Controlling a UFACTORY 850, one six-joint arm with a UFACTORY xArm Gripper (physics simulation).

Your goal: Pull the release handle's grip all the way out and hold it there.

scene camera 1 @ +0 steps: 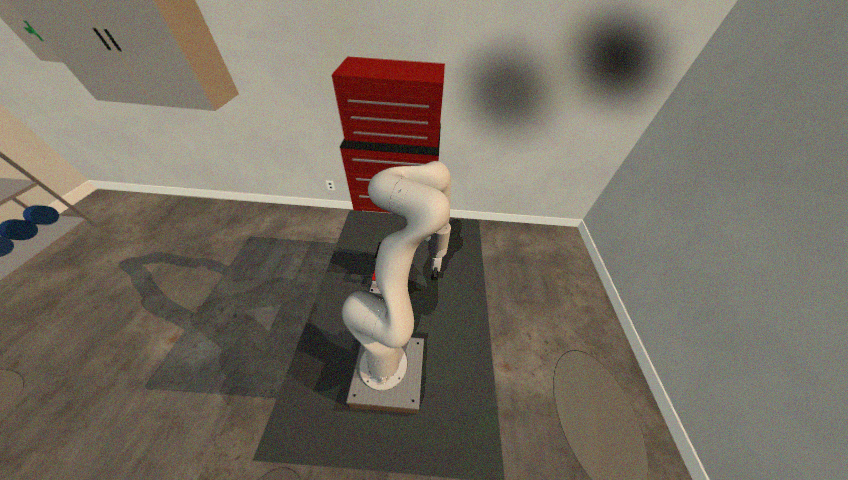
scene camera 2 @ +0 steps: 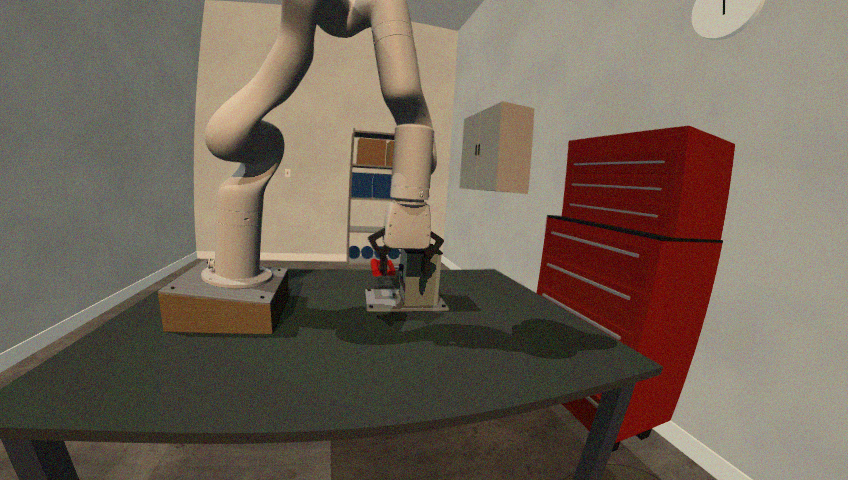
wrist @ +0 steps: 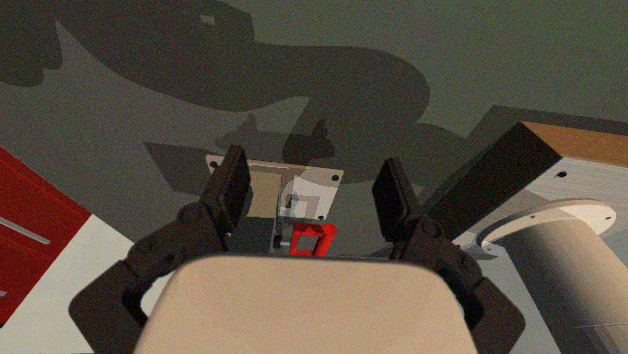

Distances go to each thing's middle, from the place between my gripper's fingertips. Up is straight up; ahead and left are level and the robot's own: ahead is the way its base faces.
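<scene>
Base plate (scene camera 2: 378, 300): 15 cm below my hand, 10 cm ahead of it and 23 cm to the left of it.
</scene>
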